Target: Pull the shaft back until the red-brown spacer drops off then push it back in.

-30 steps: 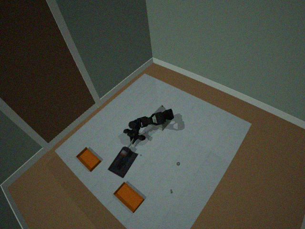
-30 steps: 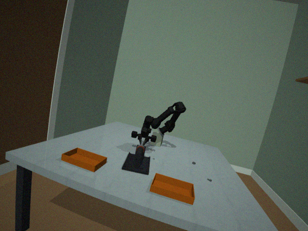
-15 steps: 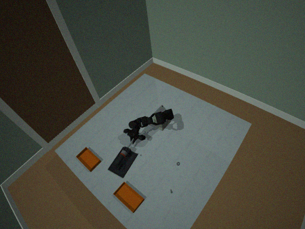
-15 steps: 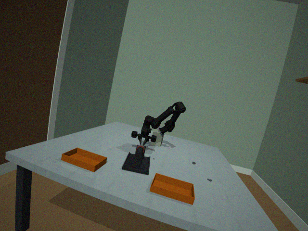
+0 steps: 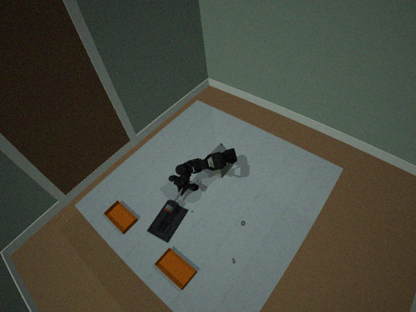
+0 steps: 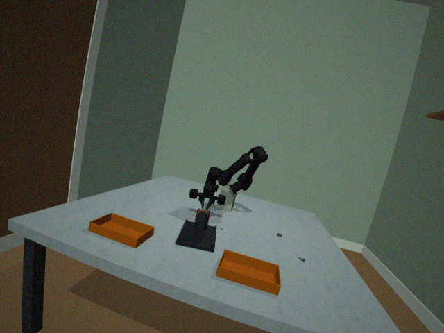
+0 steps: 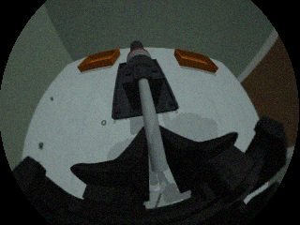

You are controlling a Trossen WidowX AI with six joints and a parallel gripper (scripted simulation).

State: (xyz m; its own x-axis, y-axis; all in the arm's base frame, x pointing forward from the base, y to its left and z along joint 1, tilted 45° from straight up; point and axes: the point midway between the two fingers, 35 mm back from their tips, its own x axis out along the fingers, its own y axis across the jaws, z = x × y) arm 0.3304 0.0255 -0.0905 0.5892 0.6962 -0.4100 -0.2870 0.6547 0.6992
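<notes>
Right now the shaft is 5 cm ahead of my gripper tip, 2 cm above it and 1 cm to the left of it. From my gripper tip the other things lie so: red-brown spacer: 13 cm ahead, 4 cm to the left, 2 cm above; then base plate: 16 cm ahead, 5 cm to the left, 1 cm below.
</notes>
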